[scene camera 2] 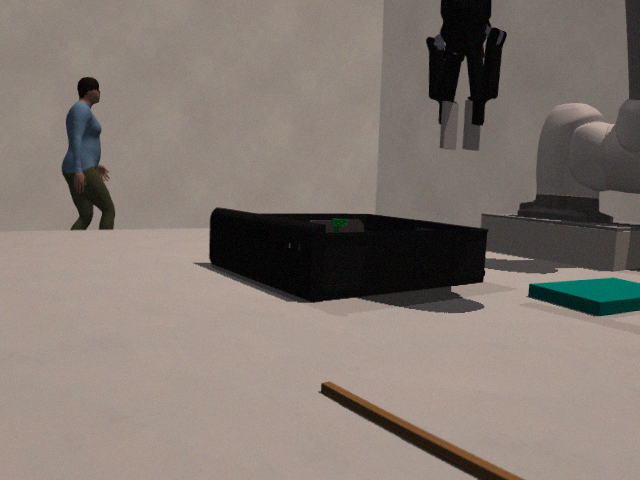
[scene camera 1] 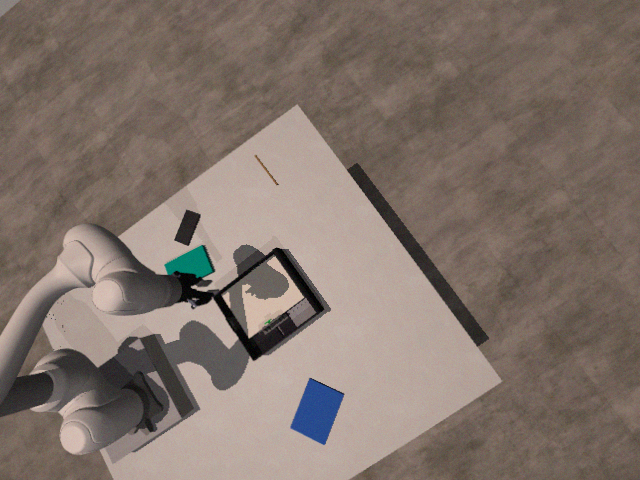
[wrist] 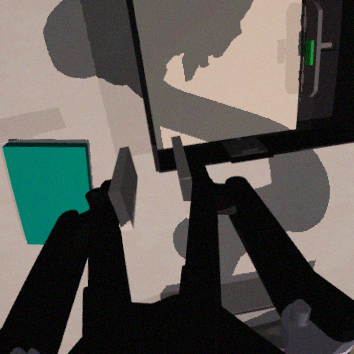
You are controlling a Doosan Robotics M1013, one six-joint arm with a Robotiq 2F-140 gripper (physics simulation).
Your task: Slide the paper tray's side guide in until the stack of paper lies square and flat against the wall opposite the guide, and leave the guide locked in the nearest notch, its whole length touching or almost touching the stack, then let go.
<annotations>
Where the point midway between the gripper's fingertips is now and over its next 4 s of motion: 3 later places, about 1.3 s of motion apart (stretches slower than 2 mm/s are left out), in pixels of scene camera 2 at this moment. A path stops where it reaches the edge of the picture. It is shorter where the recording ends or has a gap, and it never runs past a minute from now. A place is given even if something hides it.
The gripper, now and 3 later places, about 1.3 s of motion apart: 459, 149; 336, 200; 311, 212; 307, 232
</annotations>
